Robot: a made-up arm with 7 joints. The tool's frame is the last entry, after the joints.
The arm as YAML. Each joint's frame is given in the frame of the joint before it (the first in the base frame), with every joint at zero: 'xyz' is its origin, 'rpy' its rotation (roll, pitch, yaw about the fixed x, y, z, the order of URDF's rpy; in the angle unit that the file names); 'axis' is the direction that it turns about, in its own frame. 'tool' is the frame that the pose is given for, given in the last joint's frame.
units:
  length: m
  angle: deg
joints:
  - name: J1
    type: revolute
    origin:
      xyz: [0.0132, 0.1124, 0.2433]
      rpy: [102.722, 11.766, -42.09]
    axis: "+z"
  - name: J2
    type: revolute
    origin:
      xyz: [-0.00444, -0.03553, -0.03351]
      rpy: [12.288, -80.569, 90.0]
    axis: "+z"
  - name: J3
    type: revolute
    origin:
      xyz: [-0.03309, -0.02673, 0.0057]
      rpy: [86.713, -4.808, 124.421]
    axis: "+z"
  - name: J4
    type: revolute
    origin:
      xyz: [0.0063, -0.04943, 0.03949]
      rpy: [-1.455, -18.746, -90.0]
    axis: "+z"
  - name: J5
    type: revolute
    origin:
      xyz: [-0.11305, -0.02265, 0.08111]
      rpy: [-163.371, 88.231, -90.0]
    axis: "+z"
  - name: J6
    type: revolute
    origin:
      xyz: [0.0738, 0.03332, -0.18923]
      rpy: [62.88, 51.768, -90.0]
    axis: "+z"
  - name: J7
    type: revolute
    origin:
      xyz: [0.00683, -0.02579, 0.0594]
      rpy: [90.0, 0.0, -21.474]
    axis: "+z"
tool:
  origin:
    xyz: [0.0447, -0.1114, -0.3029]
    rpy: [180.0, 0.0, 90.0]
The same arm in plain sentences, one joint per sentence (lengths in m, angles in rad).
The arm has seven revolute joints in a row. What follows holds with every joint at zero, and every direction is one of the base frame's.
The first joint sits 0.0132 m along +x and 0.1124 m along +y and 0.2433 m along +z from the base frame's origin and turns about the direction (-0.687171, -0.69377, -0.215591).
The second joint sits 0.0198 m along +x and 0.0367 m along +y and 0.0258 m along -z from the first joint and turns about the direction (0.044599, 0.035299, -0.998381).
The third joint sits 0.0423 m along +x and 0.0063 m along +y and 0.0036 m along -z from the second joint and turns about the direction (-0.968774, -0.222994, -0.108397).
The fourth joint sits 0.0455 m along -x and 0.001 m along -y and 0.0444 m along +z from the third joint and turns about the direction (-0.884446, -0.19721, -0.422922).
The fifth joint sits 0.0194 m along -x and 0.0337 m along -y and 0.1355 m along -z from the fourth joint and turns about the direction (-0.282107, 0.932624, 0.225006).
The sixth joint sits 0.131 m along +x and 0.1535 m along -y and 0.0405 m along -z from the fifth joint and turns about -x.
The seventh joint sits 0.0594 m along -x and 0.0158 m along -y and 0.0215 m along -z from the sixth joint and turns about -z.
The tool frame, which is the frame that the pose is given for, sits 0.1114 m along +x and 0.0447 m along -y and 0.3029 m along +z from the seventh joint; its axes are the base frame's turned by roll 0, pitch 0 and yaw -3.1416 rad (as in URDF: about the fixed x, then y, then z).

